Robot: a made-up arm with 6 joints.
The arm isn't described. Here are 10 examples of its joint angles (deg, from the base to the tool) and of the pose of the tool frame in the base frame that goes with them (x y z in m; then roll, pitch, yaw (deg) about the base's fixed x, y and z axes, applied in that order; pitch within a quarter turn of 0, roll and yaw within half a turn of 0).
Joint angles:
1: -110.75 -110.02 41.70 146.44 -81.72 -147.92
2: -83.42 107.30 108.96 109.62 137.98 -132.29
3: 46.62 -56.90 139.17 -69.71 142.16 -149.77
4: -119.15 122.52 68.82 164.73 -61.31 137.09
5: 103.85 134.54 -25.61 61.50 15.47 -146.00
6: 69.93 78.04 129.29 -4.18 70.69 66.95
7: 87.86 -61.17 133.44 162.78 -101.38 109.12
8: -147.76 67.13 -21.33 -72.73 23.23 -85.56
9: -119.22 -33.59 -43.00 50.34 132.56 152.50
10: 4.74 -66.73 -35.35 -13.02 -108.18 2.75
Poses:
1: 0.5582 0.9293 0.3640 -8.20 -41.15 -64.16
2: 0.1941 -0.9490 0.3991 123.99 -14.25 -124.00
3: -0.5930 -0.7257 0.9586 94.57 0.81 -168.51
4: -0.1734 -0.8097 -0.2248 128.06 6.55 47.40
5: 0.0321 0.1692 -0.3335 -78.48 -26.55 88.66
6: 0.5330 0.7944 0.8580 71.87 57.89 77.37
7: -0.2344 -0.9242 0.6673 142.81 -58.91 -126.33
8: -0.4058 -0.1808 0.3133 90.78 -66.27 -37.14
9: -0.0989 0.0595 1.1321 84.41 35.05 -163.06
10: -0.2575 -0.1971 0.8832 143.47 -72.31 -130.47
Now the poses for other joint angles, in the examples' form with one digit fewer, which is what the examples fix.
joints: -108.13 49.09 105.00 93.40 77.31 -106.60
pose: -0.121 -0.566 1.254 -141.1 8.6 151.9
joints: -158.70 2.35 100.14 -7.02 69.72 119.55
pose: -0.080 0.199 1.503 118.6 12.5 -152.0
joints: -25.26 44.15 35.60 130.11 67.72 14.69
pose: 0.885 -0.255 0.981 -67.5 -40.2 -137.3
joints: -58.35 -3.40 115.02 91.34 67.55 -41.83
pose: -0.131 0.301 1.393 -11.4 20.3 -138.4
